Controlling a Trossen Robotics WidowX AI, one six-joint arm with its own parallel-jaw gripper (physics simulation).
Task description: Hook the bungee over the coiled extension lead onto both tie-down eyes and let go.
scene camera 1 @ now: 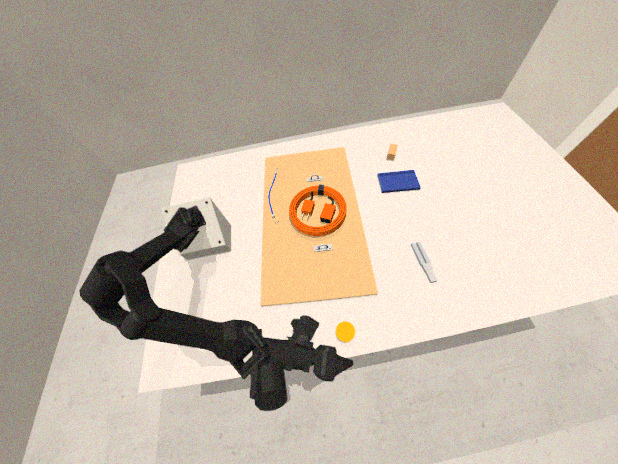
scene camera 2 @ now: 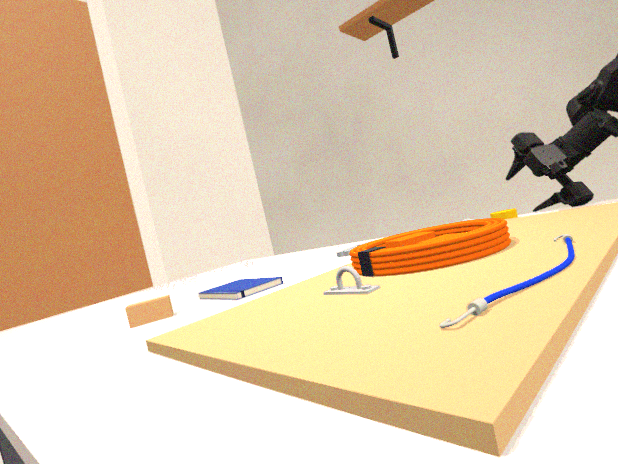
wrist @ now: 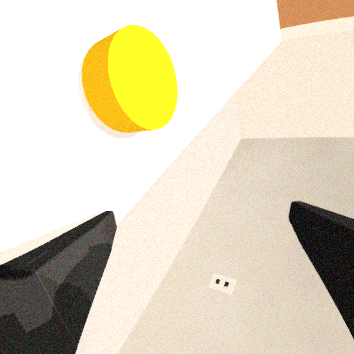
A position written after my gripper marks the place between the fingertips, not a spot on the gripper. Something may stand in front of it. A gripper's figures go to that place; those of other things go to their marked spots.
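Orange coiled extension lead [scene camera 2: 441,246], 41 cm from the lens. Small tan block [scene camera 2: 152,310] and the lead, marked spots 41 cm apart. The block, 60 cm from the lens. My gripper [scene camera 2: 520,195], 93 cm from the lens.
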